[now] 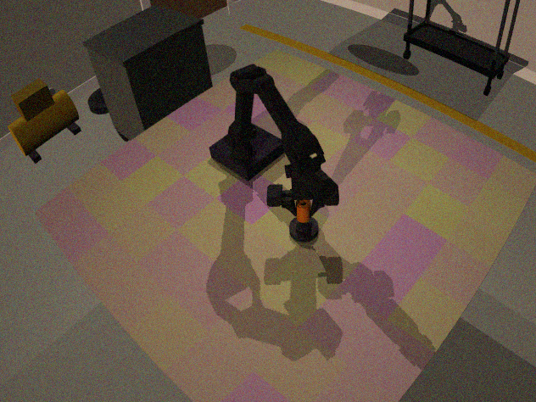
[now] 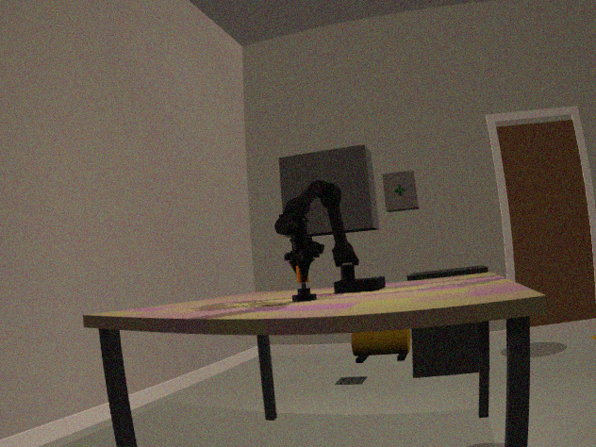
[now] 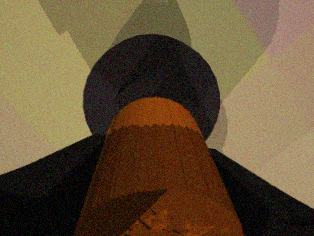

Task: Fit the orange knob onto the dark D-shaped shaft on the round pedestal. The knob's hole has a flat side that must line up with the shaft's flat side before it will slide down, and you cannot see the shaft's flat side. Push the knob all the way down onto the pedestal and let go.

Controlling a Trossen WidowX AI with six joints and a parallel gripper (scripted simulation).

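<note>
Right now my gripper tip is 2 cm below the orange knob. The rest, counted from my gripper tip: D-shaped shaft: 4 cm below.
</note>
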